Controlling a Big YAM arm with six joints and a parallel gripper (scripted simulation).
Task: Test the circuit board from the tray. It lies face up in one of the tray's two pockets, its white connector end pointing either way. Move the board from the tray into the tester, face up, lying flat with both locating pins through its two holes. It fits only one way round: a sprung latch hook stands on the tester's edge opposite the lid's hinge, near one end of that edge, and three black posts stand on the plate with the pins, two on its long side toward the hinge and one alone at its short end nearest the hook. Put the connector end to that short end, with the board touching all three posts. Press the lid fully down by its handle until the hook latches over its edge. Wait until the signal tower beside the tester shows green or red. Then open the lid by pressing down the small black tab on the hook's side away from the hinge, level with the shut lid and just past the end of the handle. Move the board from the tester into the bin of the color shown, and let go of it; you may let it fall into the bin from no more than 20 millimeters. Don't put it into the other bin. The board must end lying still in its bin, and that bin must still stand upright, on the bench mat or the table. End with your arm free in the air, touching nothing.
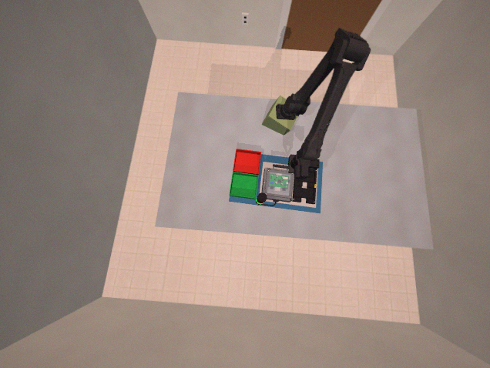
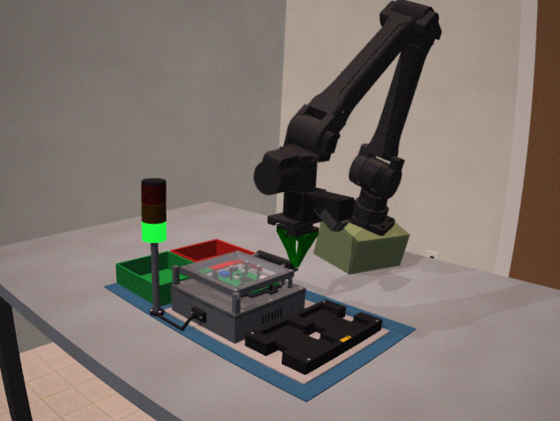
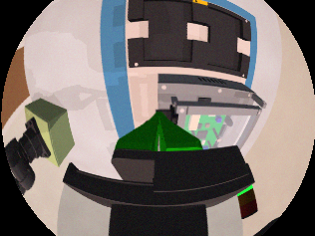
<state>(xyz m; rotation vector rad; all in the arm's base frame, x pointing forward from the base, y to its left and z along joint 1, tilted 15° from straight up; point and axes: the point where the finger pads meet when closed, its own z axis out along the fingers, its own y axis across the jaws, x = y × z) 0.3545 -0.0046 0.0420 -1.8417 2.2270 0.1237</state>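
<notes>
Right now the latch hook is 1 cm ahead of my hand and 1 cm below it. Round my hand: tester plate: 7 cm ahead, 7 cm to the right, 4 cm below; red bin: 8 cm behind, 25 cm to the right, 9 cm below; clear lid: 6 cm ahead, 7 cm to the right, 1 cm below.
</notes>
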